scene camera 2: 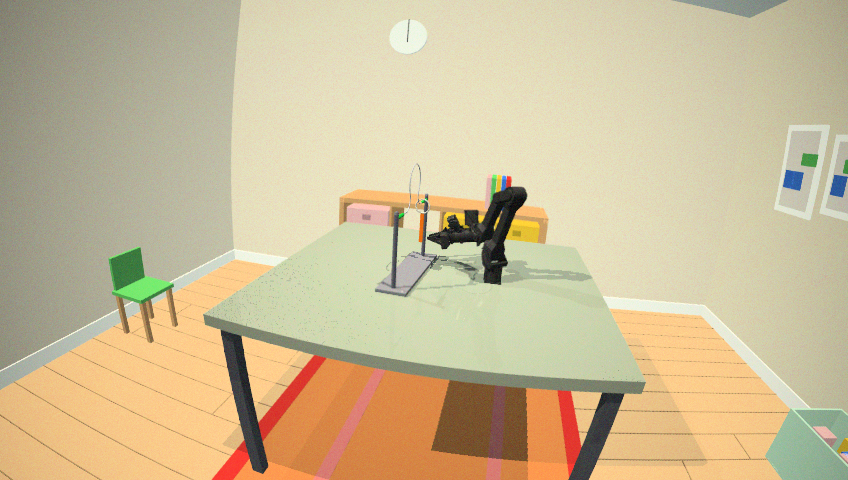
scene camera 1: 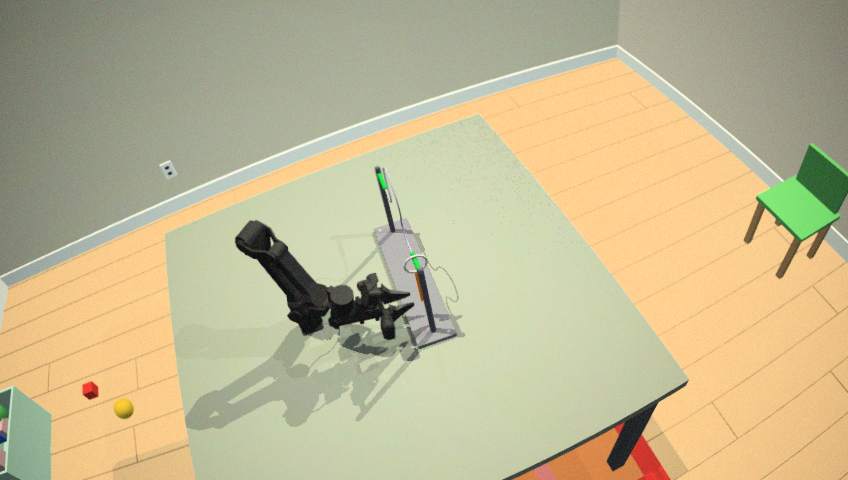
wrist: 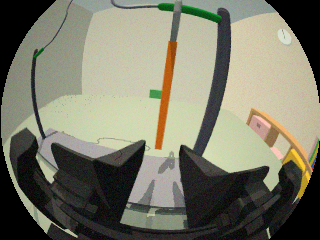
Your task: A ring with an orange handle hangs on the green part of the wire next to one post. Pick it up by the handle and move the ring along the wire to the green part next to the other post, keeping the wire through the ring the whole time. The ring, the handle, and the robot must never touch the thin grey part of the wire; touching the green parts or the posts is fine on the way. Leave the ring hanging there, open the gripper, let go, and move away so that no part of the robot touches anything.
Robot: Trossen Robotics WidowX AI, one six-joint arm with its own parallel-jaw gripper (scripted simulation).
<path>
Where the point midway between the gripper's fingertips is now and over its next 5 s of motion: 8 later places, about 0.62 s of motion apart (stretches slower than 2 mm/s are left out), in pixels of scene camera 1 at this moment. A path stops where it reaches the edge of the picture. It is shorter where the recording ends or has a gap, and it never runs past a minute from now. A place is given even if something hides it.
My gripper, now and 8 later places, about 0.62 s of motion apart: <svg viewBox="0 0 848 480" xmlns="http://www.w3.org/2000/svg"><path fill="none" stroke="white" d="M412 298L422 296L431 294L432 292L432 289L432 287L429 282L426 273L418 256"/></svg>
</path>
